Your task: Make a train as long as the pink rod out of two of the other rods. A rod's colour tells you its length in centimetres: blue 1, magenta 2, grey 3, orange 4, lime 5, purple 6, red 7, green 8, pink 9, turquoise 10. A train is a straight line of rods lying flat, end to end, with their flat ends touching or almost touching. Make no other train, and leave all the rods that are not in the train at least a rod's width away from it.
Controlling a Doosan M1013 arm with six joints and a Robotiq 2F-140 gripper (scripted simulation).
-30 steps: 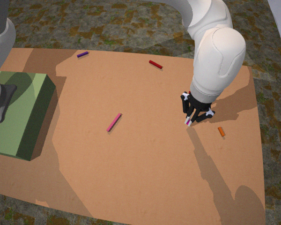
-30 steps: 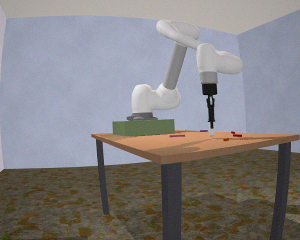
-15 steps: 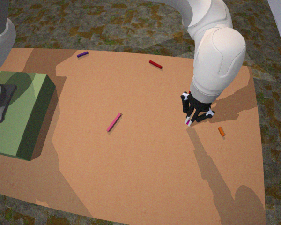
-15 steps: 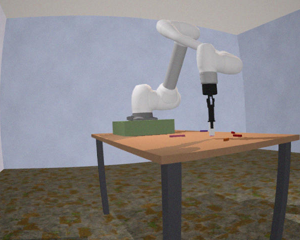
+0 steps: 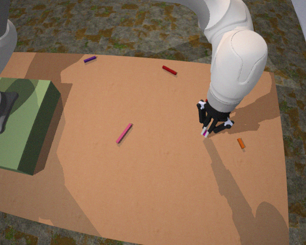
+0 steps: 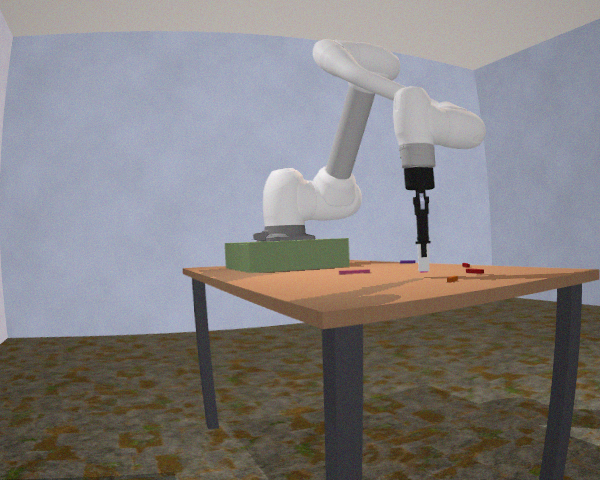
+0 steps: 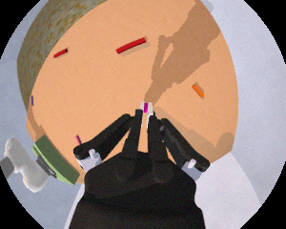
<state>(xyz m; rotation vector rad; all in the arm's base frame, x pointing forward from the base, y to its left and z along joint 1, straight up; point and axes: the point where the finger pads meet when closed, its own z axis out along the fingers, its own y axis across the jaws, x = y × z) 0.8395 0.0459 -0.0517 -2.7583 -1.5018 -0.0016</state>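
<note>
The magenta rod lies 30 mm below my hand. The rest, counted from my hand: purple rod 550 mm behind, 320 mm to the left, 40 mm below; orange rod 140 mm ahead, 40 mm below, 20 mm to the right; pink rod 310 mm behind, 40 mm below, 30 mm to the right.
</note>
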